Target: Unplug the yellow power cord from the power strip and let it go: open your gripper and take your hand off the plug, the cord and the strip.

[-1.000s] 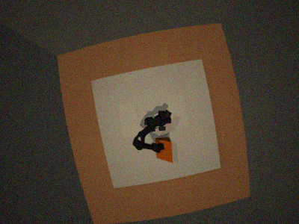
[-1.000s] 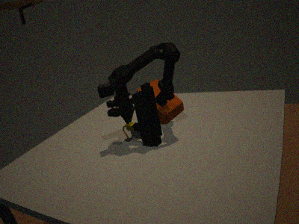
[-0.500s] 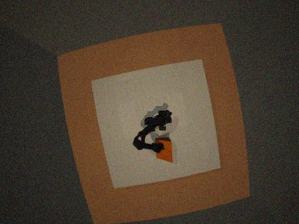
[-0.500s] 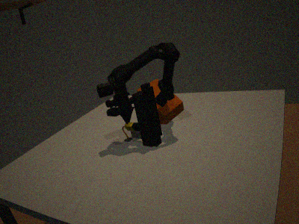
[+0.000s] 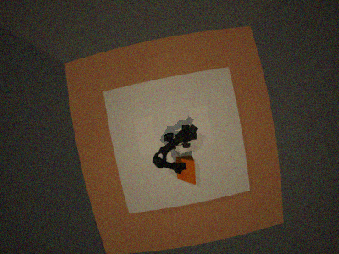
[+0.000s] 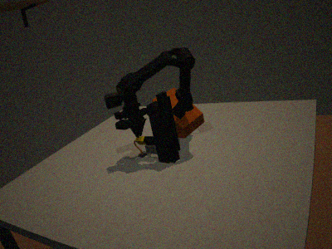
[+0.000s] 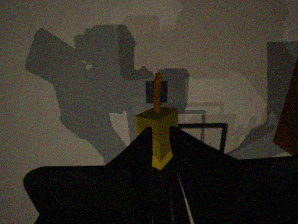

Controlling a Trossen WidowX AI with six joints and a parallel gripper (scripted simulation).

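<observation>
My gripper tip is now 10 mm short of the yellow plug, 30 mm to the right of it and 10 mm above it. Round my gripper tip: dark upright block 20 mm ahead, 170 mm to the left, 50 mm above.
</observation>
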